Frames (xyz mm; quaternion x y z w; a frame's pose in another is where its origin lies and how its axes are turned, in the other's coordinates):
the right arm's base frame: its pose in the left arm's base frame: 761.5 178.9 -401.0 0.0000 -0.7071 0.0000 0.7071
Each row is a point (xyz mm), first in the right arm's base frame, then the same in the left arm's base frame.
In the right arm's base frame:
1: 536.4 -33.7 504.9
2: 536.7 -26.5 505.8
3: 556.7 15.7 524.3
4: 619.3 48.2 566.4
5: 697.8 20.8 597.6
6: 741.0 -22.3 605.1
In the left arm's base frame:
1: 256.6 145.2 135.4
2: 255.7 152.4 135.7
3: 237.2 194.6 155.7
4: 195.1 227.1 218.3
5: 163.9 199.7 296.8
6: 156.4 156.6 340.0

